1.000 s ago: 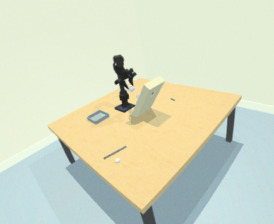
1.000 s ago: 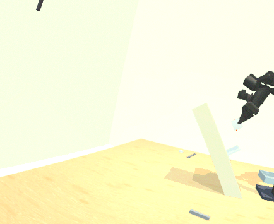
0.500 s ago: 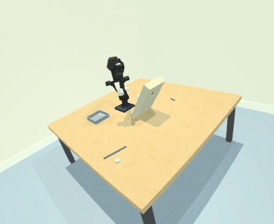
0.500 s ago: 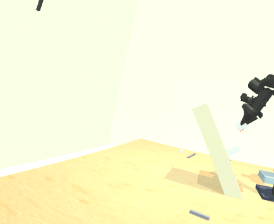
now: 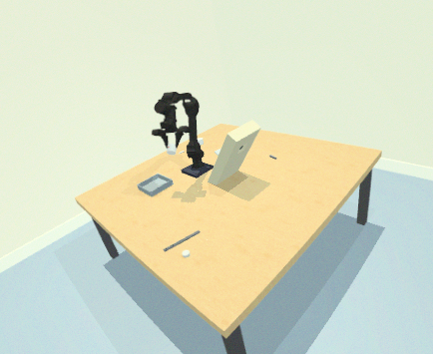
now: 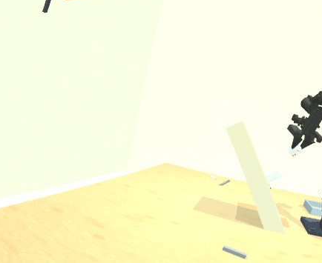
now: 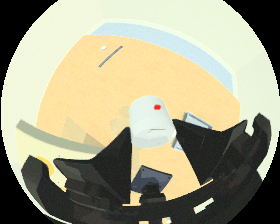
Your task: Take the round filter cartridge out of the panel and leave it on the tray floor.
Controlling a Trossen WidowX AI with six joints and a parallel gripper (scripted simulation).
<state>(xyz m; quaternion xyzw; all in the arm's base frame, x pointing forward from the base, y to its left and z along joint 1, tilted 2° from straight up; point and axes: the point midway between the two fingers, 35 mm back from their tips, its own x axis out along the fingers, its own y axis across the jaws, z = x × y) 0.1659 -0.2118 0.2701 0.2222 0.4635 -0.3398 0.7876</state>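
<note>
Now: gripper tip 25 cm above the grey-blue tray, 20 cm past it and 7 cm to the left of it. Also, from my gripper tip: short grey bar: 56 cm to the left, 26 cm below, 11 cm ahead; cream service panel: 26 cm to the left, 13 cm ahead, 11 cm below; round white filter cartridge: right at my gripper tip.
</note>
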